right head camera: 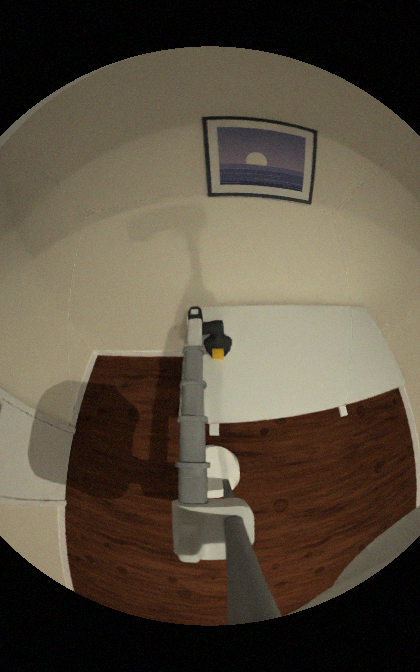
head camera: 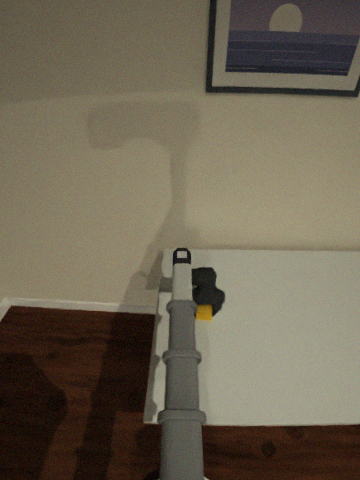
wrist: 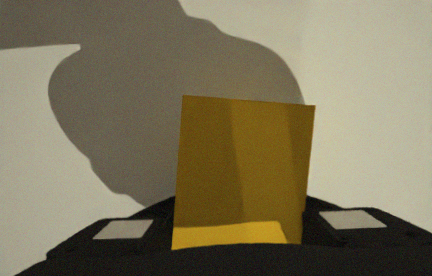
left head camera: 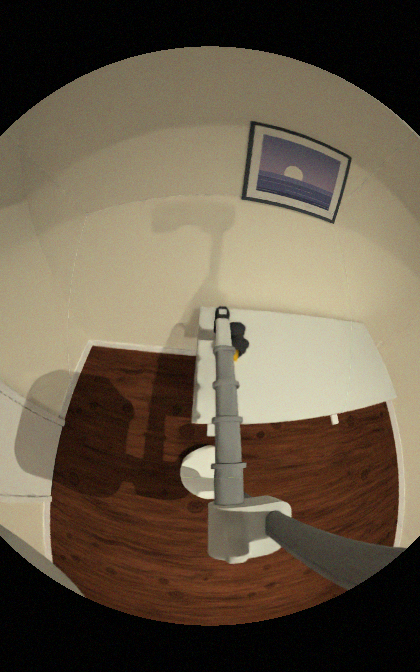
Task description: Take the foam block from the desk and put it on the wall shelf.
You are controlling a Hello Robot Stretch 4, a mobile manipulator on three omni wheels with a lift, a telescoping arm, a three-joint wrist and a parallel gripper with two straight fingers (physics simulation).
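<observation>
The yellow foam block (head camera: 204,313) (left head camera: 236,355) (right head camera: 218,354) (wrist: 240,165) is at the left part of the white desk (head camera: 290,345) (left head camera: 310,365) (right head camera: 300,360). My dark gripper (head camera: 206,304) (wrist: 233,210) is over the block, pointing down. In the wrist view the block fills the space between the two fingers, with a finger against each side, so the gripper is shut on it. The fingertips are hidden in the head views. The block's underside is hidden, so I cannot tell whether it touches the desk. The wall shelf does not show in these views.
My grey telescoping arm (head camera: 182,380) (left head camera: 228,405) (right head camera: 193,400) reaches over the desk's left edge. The wall rises behind the desk, with a framed sunset picture (head camera: 282,90) (left head camera: 292,204) (right head camera: 260,199) high on it. A white round object (left head camera: 197,472) (right head camera: 223,467) is on the wooden floor before the desk.
</observation>
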